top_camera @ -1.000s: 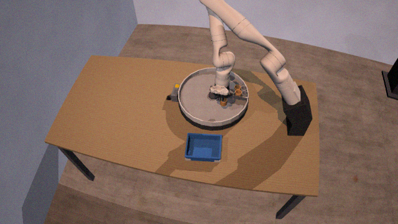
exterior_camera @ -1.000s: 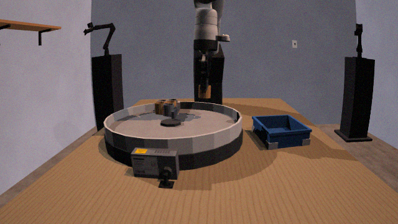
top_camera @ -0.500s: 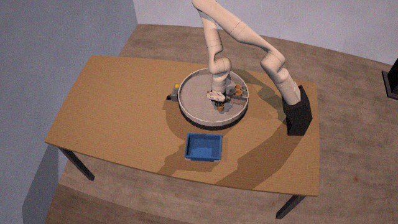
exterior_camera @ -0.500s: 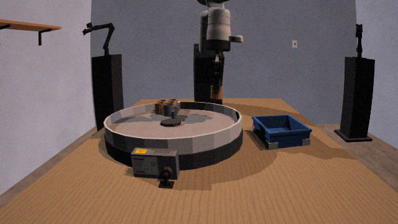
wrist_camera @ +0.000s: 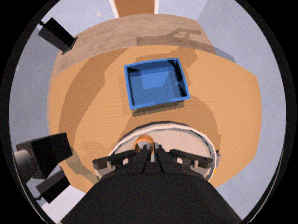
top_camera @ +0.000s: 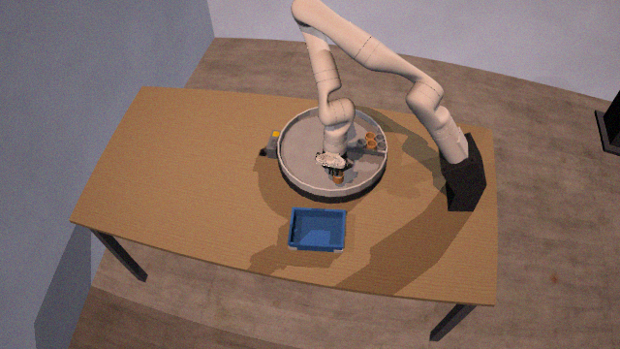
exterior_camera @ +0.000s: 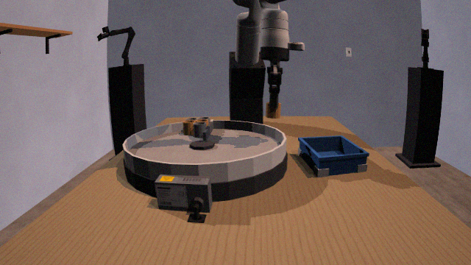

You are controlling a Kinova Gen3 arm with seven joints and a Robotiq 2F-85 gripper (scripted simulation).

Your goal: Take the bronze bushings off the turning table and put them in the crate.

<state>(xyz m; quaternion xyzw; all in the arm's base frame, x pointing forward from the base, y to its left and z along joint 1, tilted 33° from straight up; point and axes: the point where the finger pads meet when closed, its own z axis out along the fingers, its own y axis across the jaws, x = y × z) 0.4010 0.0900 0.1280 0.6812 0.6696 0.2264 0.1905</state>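
Now: hand 2 cm short of the blue crate, 16 cm to the right of it and 14 cm above it.
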